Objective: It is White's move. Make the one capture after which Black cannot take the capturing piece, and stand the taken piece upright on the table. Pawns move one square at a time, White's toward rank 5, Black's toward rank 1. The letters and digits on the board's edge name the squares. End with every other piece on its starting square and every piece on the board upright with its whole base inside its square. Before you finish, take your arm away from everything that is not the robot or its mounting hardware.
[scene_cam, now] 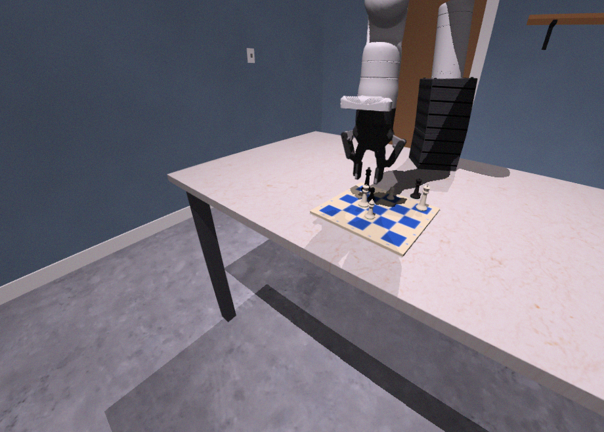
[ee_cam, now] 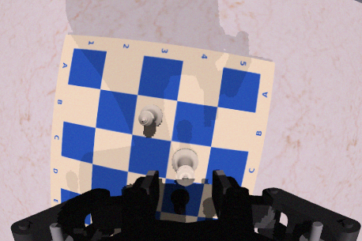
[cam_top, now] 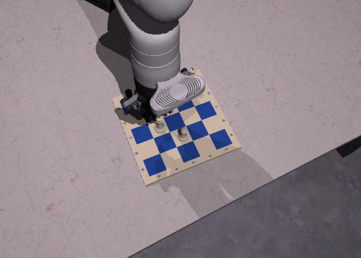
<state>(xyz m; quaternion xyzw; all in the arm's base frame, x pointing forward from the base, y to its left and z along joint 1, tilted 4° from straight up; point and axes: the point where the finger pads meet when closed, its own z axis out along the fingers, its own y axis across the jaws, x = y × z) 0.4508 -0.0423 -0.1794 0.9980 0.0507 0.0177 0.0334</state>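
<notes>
Right now my hand is 7 cm above the black pawn and 4 cm past it. The rest, counted from my hand: tall black piece 8 cm behind, 5 cm below, 3 cm to the right; chessboard 8 cm below, 4 cm to the left; white pawn 7 cm below, 7 cm behind, 4 cm to the left.
</notes>
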